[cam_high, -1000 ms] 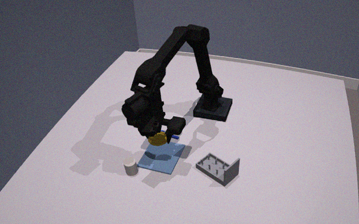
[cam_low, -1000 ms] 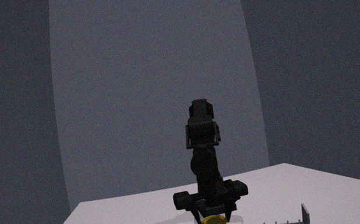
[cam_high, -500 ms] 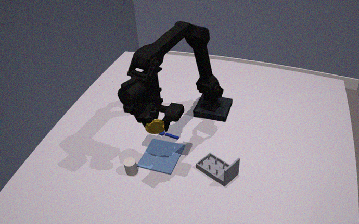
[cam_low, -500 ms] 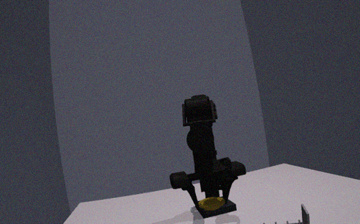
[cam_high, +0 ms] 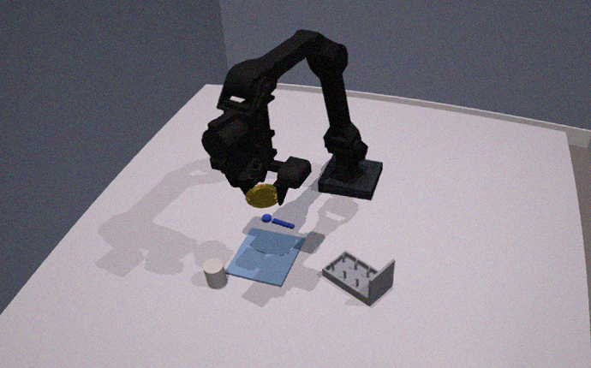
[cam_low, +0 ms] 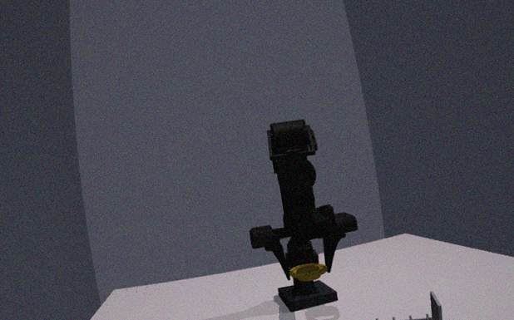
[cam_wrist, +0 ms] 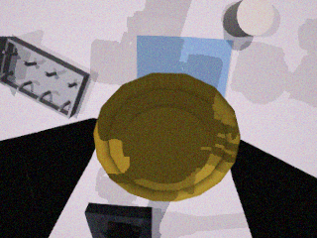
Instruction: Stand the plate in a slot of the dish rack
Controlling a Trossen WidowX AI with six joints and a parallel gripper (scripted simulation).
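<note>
My gripper tip is now 3 cm past the grey dish rack, 19 cm to the right of it and 16 cm above it. Round my gripper tip: yellow plate: 1 cm above; light blue mat: 1 cm behind, 3 cm to the right, 18 cm below; pale cylinder: 10 cm ahead, 8 cm to the right, 15 cm below.
</note>
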